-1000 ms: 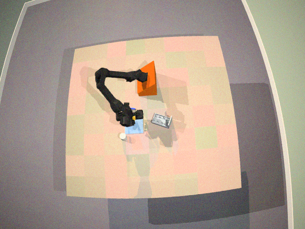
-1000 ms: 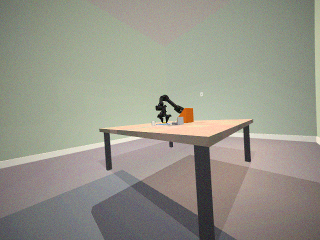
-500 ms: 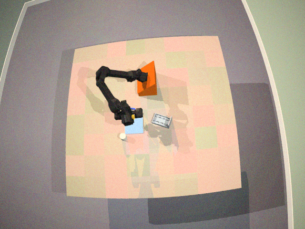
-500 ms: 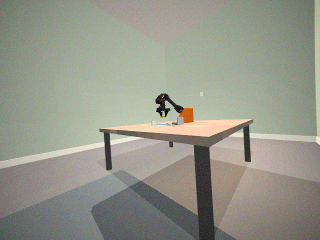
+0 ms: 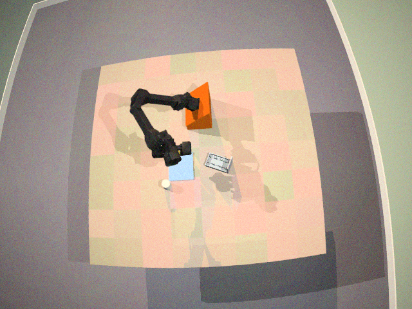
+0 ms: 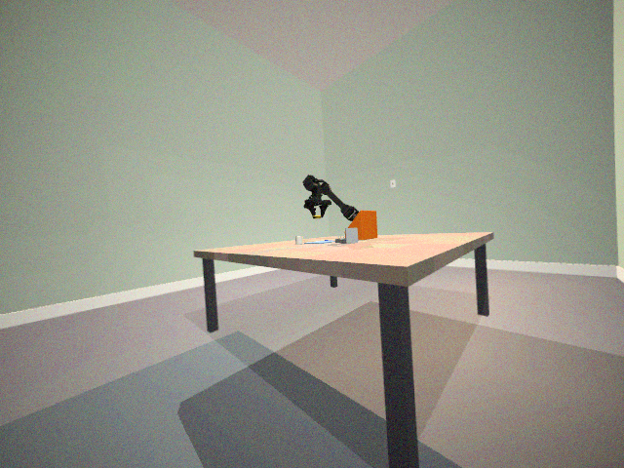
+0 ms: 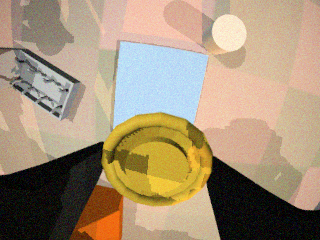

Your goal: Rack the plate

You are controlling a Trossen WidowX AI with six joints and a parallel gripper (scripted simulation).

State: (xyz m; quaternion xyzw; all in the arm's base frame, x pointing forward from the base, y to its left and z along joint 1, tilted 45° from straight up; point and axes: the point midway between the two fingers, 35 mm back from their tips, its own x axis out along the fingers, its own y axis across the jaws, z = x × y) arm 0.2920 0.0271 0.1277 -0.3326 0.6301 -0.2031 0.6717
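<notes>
The grey dish rack is 20 mm behind my gripper tip, 210 mm to the left of it and 130 mm below it. Also, from my gripper tip: light blue mat 10 mm ahead, 10 mm to the left, 150 mm below; then white cup 120 mm ahead, 50 mm to the right, 130 mm below; then yellow plate 10 mm above.
</notes>
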